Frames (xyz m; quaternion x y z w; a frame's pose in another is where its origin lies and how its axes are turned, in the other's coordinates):
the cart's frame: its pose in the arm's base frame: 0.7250 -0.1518 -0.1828 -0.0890 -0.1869 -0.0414 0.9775
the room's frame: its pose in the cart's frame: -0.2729 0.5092 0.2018 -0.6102 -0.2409 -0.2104 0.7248
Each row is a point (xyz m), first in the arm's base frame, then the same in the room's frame.
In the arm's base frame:
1: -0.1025 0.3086 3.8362
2: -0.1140 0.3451 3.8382
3: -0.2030 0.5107 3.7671
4: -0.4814 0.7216 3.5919
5: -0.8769 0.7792 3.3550
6: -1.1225 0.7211 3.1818
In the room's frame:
1: 3.1267 -2.5635 -0.3320
2: 3.1248 -2.5749 -0.2954
3: 3.0290 -2.6162 -0.1237
4: 2.7492 -2.7660 0.1042
5: 2.3459 -2.9817 0.1858
6: 2.0670 -3.1008 0.1445

